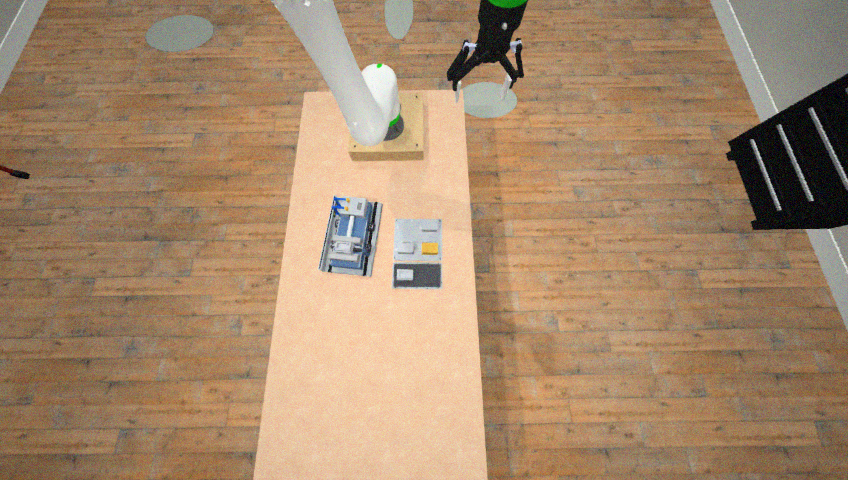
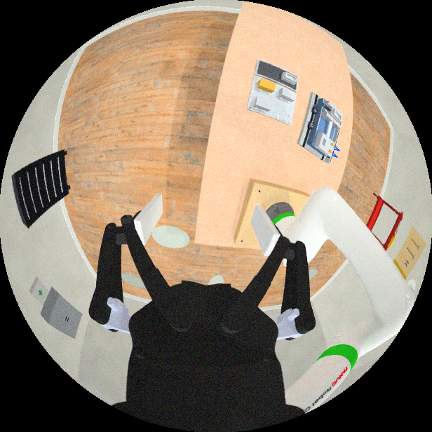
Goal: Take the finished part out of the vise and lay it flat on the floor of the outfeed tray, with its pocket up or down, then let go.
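Places are measured from the arm's base along level axes (x ahead, y left, z up), in metres.
Pixels of known places: gripper, fingertip midpoint: (image 1: 479, 97).
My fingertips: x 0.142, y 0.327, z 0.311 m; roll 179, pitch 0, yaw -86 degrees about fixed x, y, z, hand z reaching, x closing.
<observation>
Behind a point stands the place of what it marks.
The vise (image 1: 351, 227) @(x 0.459, y -0.097, z 0.020 m) (image 2: 318, 126), blue and grey, stands on the table. A light grey part (image 1: 343, 246) @(x 0.537, y -0.114, z 0.037 m) (image 2: 337, 114) sits between its jaws; which way its pocket faces is too small to tell. The outfeed tray (image 1: 427, 276) @(x 0.623, y 0.188, z -0.057 m) (image 2: 268, 70), with a dark floor, lies beside the vise. Another light grey part (image 1: 404, 274) @(x 0.620, y 0.102, z -0.036 m) (image 2: 288, 76) lies at one end of the tray. My gripper (image 1: 480, 92) @(x 0.142, y 0.328, z 0.311 m) (image 2: 207, 207) is open and empty, high up near the table's edge by the robot base, well away from vise and tray.
A light plate (image 1: 410, 228) @(x 0.433, y 0.116, z -0.055 m) (image 2: 275, 113) adjoins the tray and bears a yellow block (image 1: 429, 248) @(x 0.522, y 0.193, z -0.020 m) (image 2: 266, 85), a grey block (image 1: 405, 247) @(x 0.521, y 0.103, z -0.019 m) (image 2: 286, 94) and a thin grey piece (image 1: 429, 228) @(x 0.443, y 0.191, z -0.020 m) (image 2: 261, 104). Blue fittings (image 1: 338, 205) @(x 0.353, y -0.173, z -0.029 m) (image 2: 335, 151) stick out at the vise's end. A black slatted rack stands off the table.
</observation>
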